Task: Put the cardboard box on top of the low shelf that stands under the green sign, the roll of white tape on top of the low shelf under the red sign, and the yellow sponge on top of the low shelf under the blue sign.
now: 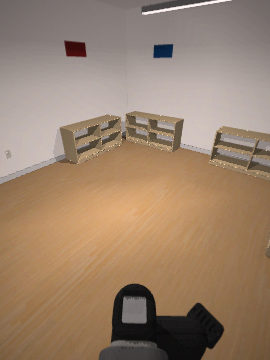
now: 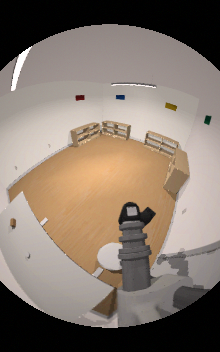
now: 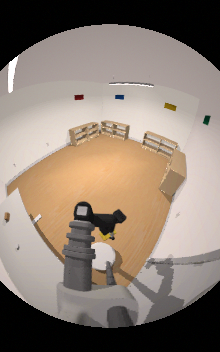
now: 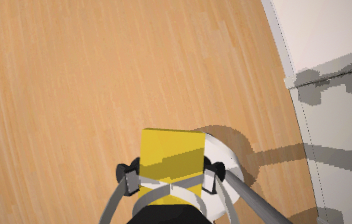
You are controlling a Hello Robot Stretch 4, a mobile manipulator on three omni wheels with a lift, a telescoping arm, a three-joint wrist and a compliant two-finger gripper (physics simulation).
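Where they show: gripper, between the fingertips: (image 3: 107, 233) (image 4: 170, 168); robot's base, origin of its link: (image 2: 112, 255) (image 3: 100, 255).
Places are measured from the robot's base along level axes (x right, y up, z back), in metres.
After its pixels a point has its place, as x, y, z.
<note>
My gripper (image 4: 170, 168) @(0.087, 0.837, -0.219) is shut on the yellow sponge (image 4: 172, 147) @(0.112, 0.880, -0.236) (image 3: 105, 235) @(0.073, 0.880, -0.195), held above the floor. The low shelf (image 1: 69, 145) @(-1.219, 0.295, -3.180) (image 2: 74, 138) @(-1.205, 0.273, -3.169) under the red sign (image 1: 75, 49) @(-1.061, 1.720, -3.805) (image 2: 80, 97) @(-1.033, 1.709, -3.842) stands left of the far corner; the low shelf (image 1: 178, 136) @(0.814, 0.260, -3.827) (image 2: 116, 123) @(0.330, 0.561, -4.065) under the blue sign (image 1: 163, 51) @(0.437, 1.720, -4.318) (image 2: 120, 97) @(0.455, 1.693, -4.302) stands right of it. The low shelf (image 2: 181, 162) @(1.586, 0.583, -1.445) (image 3: 175, 167) @(1.408, 0.583, -1.308) under the green sign (image 2: 207, 120) @(1.885, 1.702, -1.456) (image 3: 206, 120) @(1.884, 1.702, -1.454) is at the right wall. The cardboard box (image 2: 13, 222) @(-1.119, 0.727, -0.149) (image 3: 7, 216) @(-1.119, 0.722, -0.148) and small white tape roll (image 2: 28, 256) @(-0.792, 0.708, 0.128) (image 3: 17, 247) @(-0.792, 0.709, 0.122) lie on the white table (image 2: 55, 270) @(-0.495, 0.693, 0.160).
Another low shelf (image 2: 162, 136) @(1.852, 0.583, -2.941) (image 3: 160, 135) @(1.876, 0.603, -3.045) stands under the yellow sign (image 2: 171, 106) @(2.045, 1.723, -3.128) (image 3: 170, 106) @(2.035, 1.725, -3.136). Wood floor (image 1: 130, 215) @(-0.084, -0.027, -1.772) lies between me and the shelves. A white round disc (image 2: 109, 256) @(-0.042, 0.187, 0.000) (image 3: 103, 256) @(0.052, 0.187, 0.002) is low beside my arm. The table's edge is at the left.
</note>
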